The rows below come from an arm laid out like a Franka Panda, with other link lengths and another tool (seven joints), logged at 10 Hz.
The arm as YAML. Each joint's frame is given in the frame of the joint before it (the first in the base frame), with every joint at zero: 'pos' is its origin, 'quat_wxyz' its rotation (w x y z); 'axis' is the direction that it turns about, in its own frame. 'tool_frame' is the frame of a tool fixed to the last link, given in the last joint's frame.
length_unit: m
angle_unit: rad
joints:
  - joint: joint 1
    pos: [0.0, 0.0, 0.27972]
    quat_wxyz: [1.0, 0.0, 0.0, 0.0]
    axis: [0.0, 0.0, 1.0]
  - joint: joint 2
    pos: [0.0, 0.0, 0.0]
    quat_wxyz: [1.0, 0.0, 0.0, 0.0]
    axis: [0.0, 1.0, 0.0]
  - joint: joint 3
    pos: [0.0, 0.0, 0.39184]
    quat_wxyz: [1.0, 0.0, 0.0, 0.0]
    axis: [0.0, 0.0, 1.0]
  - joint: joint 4
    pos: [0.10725, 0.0, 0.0]
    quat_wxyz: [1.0, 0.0, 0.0, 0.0]
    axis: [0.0, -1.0, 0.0]
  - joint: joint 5
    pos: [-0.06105, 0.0, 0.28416]
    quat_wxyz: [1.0, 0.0, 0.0, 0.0]
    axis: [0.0, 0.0, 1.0]
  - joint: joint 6
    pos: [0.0, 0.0, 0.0]
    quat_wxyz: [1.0, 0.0, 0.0, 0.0]
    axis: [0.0, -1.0, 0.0]
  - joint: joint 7
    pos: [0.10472, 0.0, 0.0]
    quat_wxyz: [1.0, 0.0, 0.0, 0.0]
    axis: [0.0, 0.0, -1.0]
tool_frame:
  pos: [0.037, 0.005, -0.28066]
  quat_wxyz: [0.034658, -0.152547, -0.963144, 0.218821]
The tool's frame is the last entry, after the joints.
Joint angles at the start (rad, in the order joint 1, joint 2, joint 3, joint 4, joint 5, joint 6, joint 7): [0.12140 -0.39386 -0.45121 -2.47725 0.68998 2.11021 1.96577]
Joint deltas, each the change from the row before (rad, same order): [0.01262 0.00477 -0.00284 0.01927 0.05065 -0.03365 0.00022]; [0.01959 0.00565 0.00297 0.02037 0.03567 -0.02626 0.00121]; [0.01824 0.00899 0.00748 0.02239 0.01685 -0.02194 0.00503]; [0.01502 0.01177 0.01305 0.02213 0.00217 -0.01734 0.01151]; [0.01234 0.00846 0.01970 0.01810 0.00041 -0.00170 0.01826]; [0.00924 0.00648 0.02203 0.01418 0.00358 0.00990 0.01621]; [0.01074 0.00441 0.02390 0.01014 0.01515 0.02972 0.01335]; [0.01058 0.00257 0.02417 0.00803 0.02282 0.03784 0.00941]
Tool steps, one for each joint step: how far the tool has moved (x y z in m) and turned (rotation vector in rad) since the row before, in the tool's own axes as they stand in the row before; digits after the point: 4 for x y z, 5 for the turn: [0.0092 -0.0132 0.0092 0.05178 0.01931 0.00260]; [0.0088 -0.0124 0.0112 0.04098 0.00014 -0.00709]; [0.0072 -0.0093 0.0105 0.02594 -0.01511 -0.00758]; [0.0053 -0.0064 0.0100 0.01277 -0.02535 -0.00295]; [0.0062 -0.0053 0.0092 0.00113 -0.01854 -0.00273]; [0.0074 -0.0042 0.0080 -0.00469 -0.00978 -0.00617]; [0.0111 -0.0037 0.0077 -0.00883 0.00705 -0.01309]; [0.0127 -0.0042 0.0076 -0.00798 0.01675 -0.01762]
